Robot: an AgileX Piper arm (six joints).
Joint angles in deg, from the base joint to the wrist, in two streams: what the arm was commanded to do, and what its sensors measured. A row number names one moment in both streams.
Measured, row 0:
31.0 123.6 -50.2 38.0 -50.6 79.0
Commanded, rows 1 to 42:
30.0 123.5 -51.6 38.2 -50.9 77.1
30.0 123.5 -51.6 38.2 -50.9 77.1
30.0 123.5 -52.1 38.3 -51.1 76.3
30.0 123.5 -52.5 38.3 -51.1 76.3
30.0 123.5 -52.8 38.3 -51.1 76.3
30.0 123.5 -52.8 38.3 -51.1 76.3
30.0 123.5 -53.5 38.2 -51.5 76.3
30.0 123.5 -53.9 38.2 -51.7 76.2
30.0 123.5 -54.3 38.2 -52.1 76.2
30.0 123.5 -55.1 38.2 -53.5 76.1
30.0 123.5 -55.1 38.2 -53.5 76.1
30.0 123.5 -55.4 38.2 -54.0 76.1
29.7 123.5 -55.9 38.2 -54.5 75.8
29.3 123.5 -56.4 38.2 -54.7 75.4
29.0 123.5 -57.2 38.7 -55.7 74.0
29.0 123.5 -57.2 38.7 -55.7 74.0
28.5 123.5 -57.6 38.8 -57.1 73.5
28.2 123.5 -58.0 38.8 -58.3 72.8
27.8 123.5 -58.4 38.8 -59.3 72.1
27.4 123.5 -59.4 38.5 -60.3 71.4
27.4 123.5 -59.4 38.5 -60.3 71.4
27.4 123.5 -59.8 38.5 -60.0 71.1
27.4 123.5 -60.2 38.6 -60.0 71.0
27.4 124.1 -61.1 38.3 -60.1 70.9
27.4 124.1 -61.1 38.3 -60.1 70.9
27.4 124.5 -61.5 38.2 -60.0 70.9
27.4 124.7 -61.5 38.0 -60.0 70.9
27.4 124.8 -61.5 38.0 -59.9 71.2
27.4 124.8 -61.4 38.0 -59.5 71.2
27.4 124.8 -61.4 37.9 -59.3 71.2
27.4 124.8 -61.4 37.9 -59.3 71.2
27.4 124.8 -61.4 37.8 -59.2 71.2
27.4 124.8 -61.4 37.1 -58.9 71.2
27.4 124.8 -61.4 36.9 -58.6 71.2
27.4 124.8 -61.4 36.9 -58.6 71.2
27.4 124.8 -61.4 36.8 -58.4 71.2
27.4 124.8 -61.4 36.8 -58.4 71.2
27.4 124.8 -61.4 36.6 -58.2 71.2
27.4 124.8 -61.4 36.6 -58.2 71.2
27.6 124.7 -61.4 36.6 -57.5 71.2
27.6 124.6 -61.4 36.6 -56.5 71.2
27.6 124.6 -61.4 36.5 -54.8 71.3
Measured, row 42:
30.0 125.0 -56.3 42.2 -44.5 71.7
